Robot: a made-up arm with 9 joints. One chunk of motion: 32 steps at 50 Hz.
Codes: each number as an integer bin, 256 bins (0 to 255) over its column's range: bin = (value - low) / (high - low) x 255, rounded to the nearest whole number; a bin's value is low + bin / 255 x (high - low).
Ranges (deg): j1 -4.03..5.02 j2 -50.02..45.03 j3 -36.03..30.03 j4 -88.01..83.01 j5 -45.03..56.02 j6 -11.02..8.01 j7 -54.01..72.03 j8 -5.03..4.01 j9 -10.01..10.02
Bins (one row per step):
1: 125 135 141 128 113 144 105 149 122
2: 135 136 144 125 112 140 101 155 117
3: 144 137 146 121 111 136 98 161 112
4: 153 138 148 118 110 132 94 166 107
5: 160 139 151 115 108 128 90 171 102
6: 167 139 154 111 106 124 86 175 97
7: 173 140 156 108 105 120 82 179 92
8: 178 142 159 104 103 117 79 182 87
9: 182 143 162 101 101 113 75 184 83
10: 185 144 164 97 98 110 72 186 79
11: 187 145 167 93 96 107 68 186 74
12: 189 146 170 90 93 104 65 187 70
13: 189 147 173 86 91 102 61 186 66
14: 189 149 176 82 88 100 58 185 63
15: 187 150 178 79 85 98 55 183 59
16: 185 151 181 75 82 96 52 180 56
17: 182 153 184 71 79 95 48 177 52
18: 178 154 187 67 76 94 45 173 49
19: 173 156 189 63 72 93 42 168 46
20: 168 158 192 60 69 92 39 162 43
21: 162 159 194 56 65 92 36 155 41
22: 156 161 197 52 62 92 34 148 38
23: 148 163 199 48 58 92 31 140 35
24: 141 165 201 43 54 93 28 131 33
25: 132 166 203 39 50 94 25 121 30
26: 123 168 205 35 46 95 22 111 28
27: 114 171 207 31 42 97 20 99 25
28: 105 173 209 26 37 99 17 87 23
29: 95 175 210 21 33 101 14 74 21
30: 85 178 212 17 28 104 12 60 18
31: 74 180 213 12 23 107 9 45 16
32: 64 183 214 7 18 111 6 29 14
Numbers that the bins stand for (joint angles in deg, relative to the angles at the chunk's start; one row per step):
1: 0.41 0.30 0.50 -2.16 -0.25 -0.27 -2.11 0.25 -0.43
2: 0.76 0.67 1.27 -4.18 -0.65 -0.57 -4.09 0.46 -0.82
3: 1.08 1.05 1.79 -6.86 -1.04 -0.87 -5.57 0.68 -1.21
4: 1.40 1.42 2.31 -8.87 -1.44 -1.17 -7.55 0.85 -1.61
5: 1.65 1.79 3.09 -10.88 -2.23 -1.47 -9.53 1.03 -2.00
6: 1.90 1.79 3.87 -13.57 -3.02 -1.77 -11.50 1.17 -2.39
7: 2.11 2.16 4.38 -15.58 -3.42 -2.06 -13.48 1.32 -2.78
8: 2.29 2.91 5.16 -18.26 -4.21 -2.29 -14.96 1.42 -3.18
9: 2.43 3.28 5.94 -20.27 -5.01 -2.59 -16.94 1.49 -3.49
10: 2.54 3.66 6.46 -22.96 -6.20 -2.81 -18.42 1.56 -3.80
11: 2.61 4.03 7.23 -25.64 -6.99 -3.03 -20.40 1.56 -4.20
12: 2.68 4.40 8.01 -27.65 -8.18 -3.26 -21.88 1.60 -4.51
13: 2.68 4.77 8.79 -30.33 -8.97 -3.41 -23.86 1.56 -4.83
14: 2.68 5.52 9.56 -33.02 -10.16 -3.56 -25.34 1.53 -5.06
15: 2.61 5.89 10.08 -35.03 -11.35 -3.71 -26.82 1.46 -5.38
16: 2.54 6.26 10.86 -37.71 -12.54 -3.86 -28.31 1.35 -5.61
17: 2.43 7.01 11.64 -40.39 -13.72 -3.93 -30.28 1.24 -5.93
18: 2.29 7.38 12.41 -43.08 -14.91 -4.01 -31.77 1.10 -6.16
19: 2.11 8.13 12.93 -45.76 -16.50 -4.08 -33.25 0.93 -6.40
20: 1.93 8.87 13.71 -47.77 -17.69 -4.15 -34.73 0.71 -6.63
21: 1.72 9.25 14.23 -50.45 -19.27 -4.15 -36.22 0.46 -6.79
22: 1.51 9.99 15.00 -53.14 -20.46 -4.15 -37.20 0.22 -7.03
23: 1.22 10.74 15.52 -55.82 -22.05 -4.15 -38.69 -0.07 -7.26
24: 0.97 11.48 16.04 -59.17 -23.63 -4.08 -40.17 -0.39 -7.42
25: 0.65 11.86 16.56 -61.85 -25.22 -4.01 -41.65 -0.74 -7.65
26: 0.34 12.60 17.08 -64.54 -26.80 -3.93 -43.14 -1.09 -7.81
27: 0.02 13.72 17.60 -67.22 -28.39 -3.78 -44.12 -1.52 -8.05
28: -0.30 14.46 18.11 -70.57 -30.37 -3.63 -45.61 -1.95 -8.20
29: -0.66 15.21 18.37 -73.93 -31.95 -3.48 -47.09 -2.41 -8.36
30: -1.01 16.33 18.89 -76.61 -33.93 -3.26 -48.08 -2.90 -8.60
31: -1.40 17.07 19.15 -79.96 -35.92 -3.03 -49.56 -3.43 -8.75
32: -1.76 18.19 19.41 -83.32 -37.90 -2.74 -51.04 -4.00 -8.91

